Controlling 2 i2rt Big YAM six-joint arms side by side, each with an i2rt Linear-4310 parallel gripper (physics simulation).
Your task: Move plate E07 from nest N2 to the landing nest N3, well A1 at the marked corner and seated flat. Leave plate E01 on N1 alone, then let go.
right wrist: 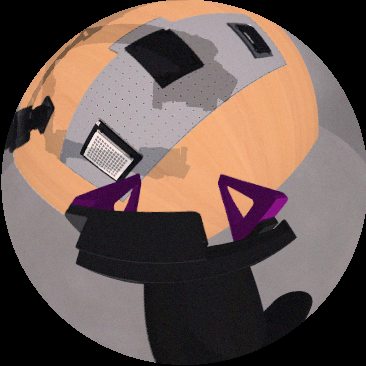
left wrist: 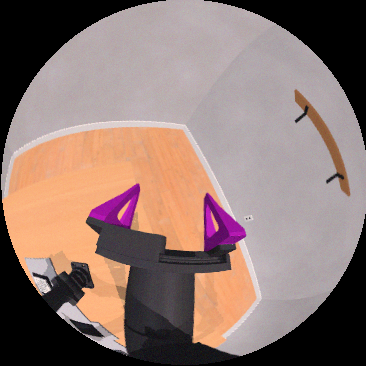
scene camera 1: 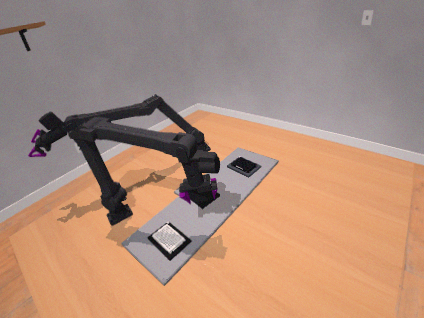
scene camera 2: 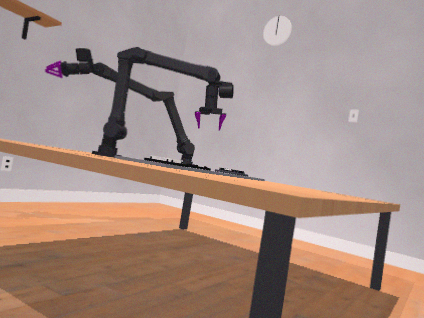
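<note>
A white welled plate (scene camera 1: 169, 238) (right wrist: 109, 156) lies in a black nest at the front-left end of the grey board. A black nest (right wrist: 164, 57) at the board's middle looks empty; my right gripper partly hides it in scene camera 1. A dark plate-like piece (scene camera 1: 243, 164) (right wrist: 254, 39) sits in the far nest. Labels and corner marks are too small to read. My right gripper (scene camera 1: 201, 198) (scene camera 2: 209, 129) (right wrist: 180, 177) is open and empty, pointing down high above the board. My left gripper (scene camera 1: 33, 145) (scene camera 2: 47, 69) (left wrist: 172, 190) is open and empty, raised far left, away from the board.
The perforated grey board (scene camera 1: 155, 267) (right wrist: 100, 100) lies on the wooden table (scene camera 1: 320, 240) (scene camera 2: 320, 197). The right arm's base (scene camera 1: 120, 215) stands beside the board. The left arm crosses behind the right arm. A wall shelf (scene camera 1: 22, 27) (left wrist: 327, 140) is at the upper left in scene camera 1.
</note>
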